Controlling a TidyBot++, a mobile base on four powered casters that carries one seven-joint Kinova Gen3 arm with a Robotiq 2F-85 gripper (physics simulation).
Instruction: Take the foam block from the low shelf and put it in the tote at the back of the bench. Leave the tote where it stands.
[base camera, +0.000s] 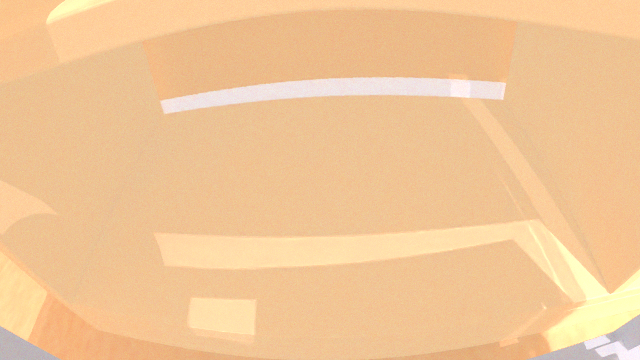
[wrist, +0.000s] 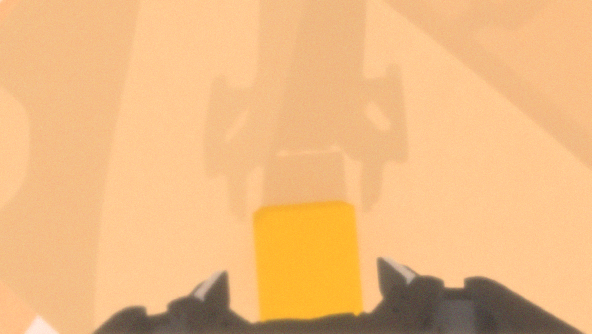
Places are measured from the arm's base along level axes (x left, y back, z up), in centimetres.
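Where they show: gripper, fingertip midpoint: (wrist: 303, 280).
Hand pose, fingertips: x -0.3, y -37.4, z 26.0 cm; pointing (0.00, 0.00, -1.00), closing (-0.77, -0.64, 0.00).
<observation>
Things, the pixels of their top centre, and the offset from my fingertips. "pt": a spot on its surface instead. Level surfaces: height alone.
- yellow foam block, middle of its top: (wrist: 309, 287) dx -0.5, dy +0.2, dz -0.1 cm
- pale orange surface, its level: dz -4.6 cm
- small paler rectangle, surface spot: (base camera: 222, 316) pt dx +11.0, dy +14.3, dz -57.7 cm
The yellow foam block (wrist: 307, 237) lies on a pale orange surface (wrist: 475, 225) in the lower middle of the wrist view. Its long sides run nearly parallel to the fingers, and its near end is hidden by the gripper body. My gripper (wrist: 303, 280) is open, with one fingertip on each side of the block in this view and a gap at both sides. How high the fingertips are above the surface is hard to tell. I cannot make out the block, the gripper or the tote in the base camera view.
In the wrist view the gripper's shadow (wrist: 310, 115) falls beyond the block, and darker bands cross the left side and upper right. The base camera view shows a large tan surface (base camera: 320, 165) with a white strip (base camera: 320, 87) near the top and a small paler rectangle (base camera: 222, 316) low down.
</observation>
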